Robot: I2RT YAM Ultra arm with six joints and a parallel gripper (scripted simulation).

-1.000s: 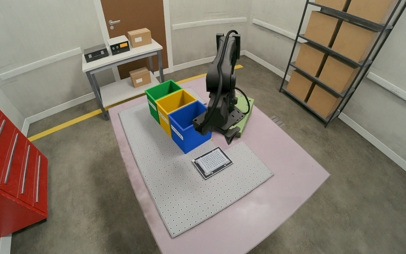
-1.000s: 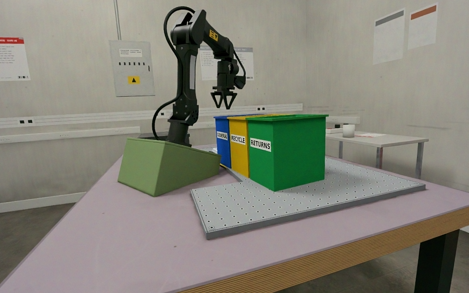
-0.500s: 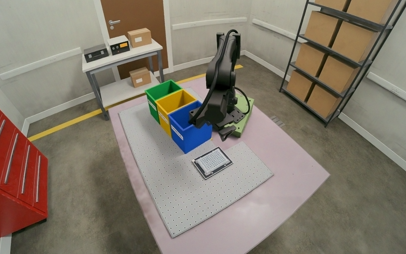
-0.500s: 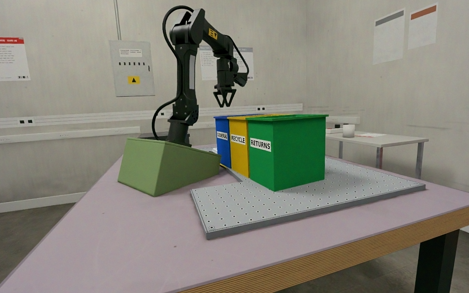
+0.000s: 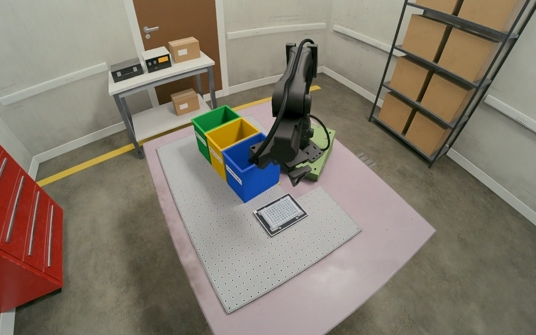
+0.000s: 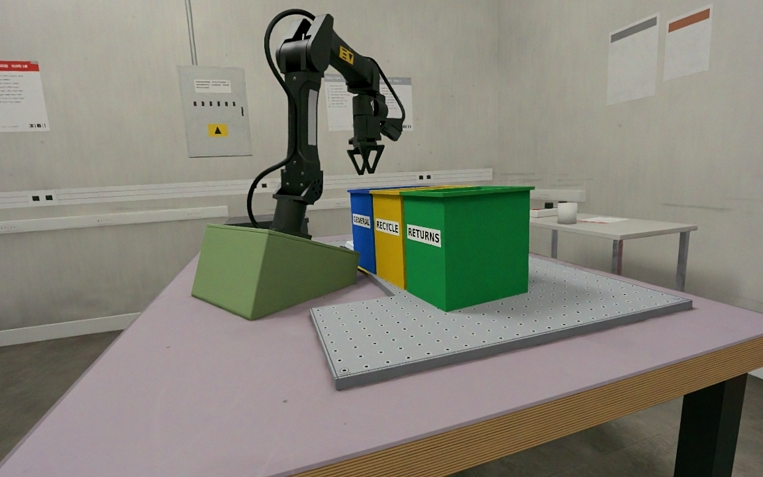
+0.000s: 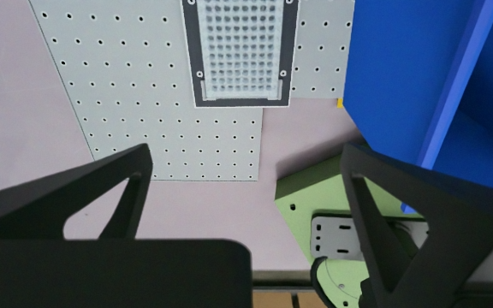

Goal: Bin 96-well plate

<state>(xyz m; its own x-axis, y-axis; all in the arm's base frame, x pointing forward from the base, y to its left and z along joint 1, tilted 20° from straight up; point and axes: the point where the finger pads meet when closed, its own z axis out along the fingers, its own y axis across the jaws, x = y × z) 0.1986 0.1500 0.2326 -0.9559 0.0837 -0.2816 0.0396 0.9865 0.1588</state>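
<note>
The 96-well plate lies 21 cm below my hand. Round my hand: yellow recycle bin: 31 cm to the right, 13 cm below, 1 cm ahead; then plate nest N1: 22 cm below; then blue general bin: 18 cm to the right, 13 cm below.
</note>
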